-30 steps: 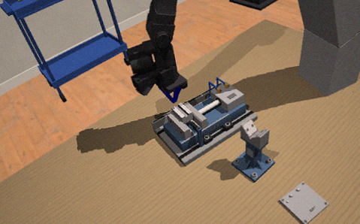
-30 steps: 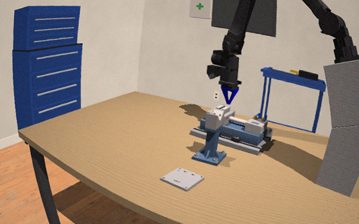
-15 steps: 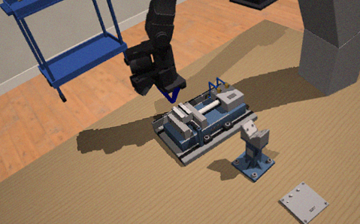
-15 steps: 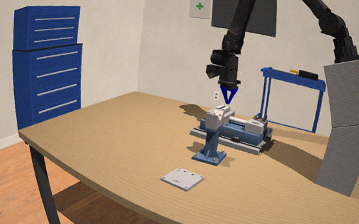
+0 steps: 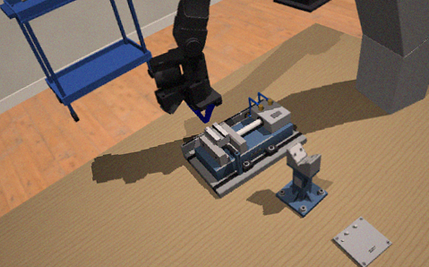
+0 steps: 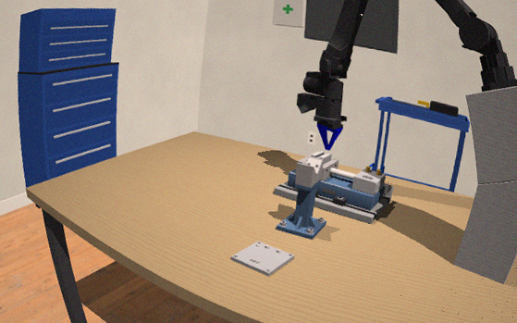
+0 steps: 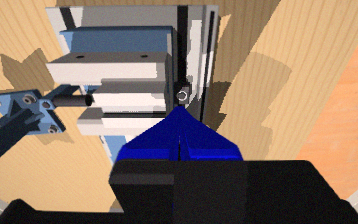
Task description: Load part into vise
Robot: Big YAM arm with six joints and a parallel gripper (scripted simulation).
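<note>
Now: the part 4 cm to the left of my hand and 2 cm below it. From my hand the other things lie so: moving jaw: 7 cm to the left, 4 cm below, 3 cm behind; then work stop rod: 11 cm to the left, 3 cm below, 1 cm ahead; then fixed jaw: 6 cm to the left, 4 cm below, 4 cm ahead.
</note>
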